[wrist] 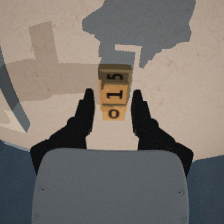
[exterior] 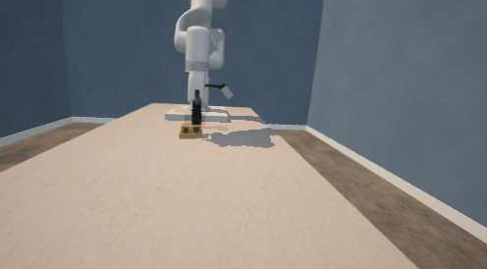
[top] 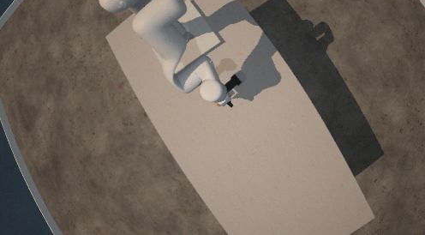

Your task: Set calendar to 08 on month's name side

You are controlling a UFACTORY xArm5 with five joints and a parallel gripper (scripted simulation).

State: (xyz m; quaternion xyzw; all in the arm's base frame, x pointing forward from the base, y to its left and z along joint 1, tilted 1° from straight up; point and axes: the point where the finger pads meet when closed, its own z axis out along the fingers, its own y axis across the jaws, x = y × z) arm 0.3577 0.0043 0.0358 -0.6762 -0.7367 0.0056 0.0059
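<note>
Now: the wooden calendar tray 20 mm to the right of my hand and 60 mm below it.
</note>
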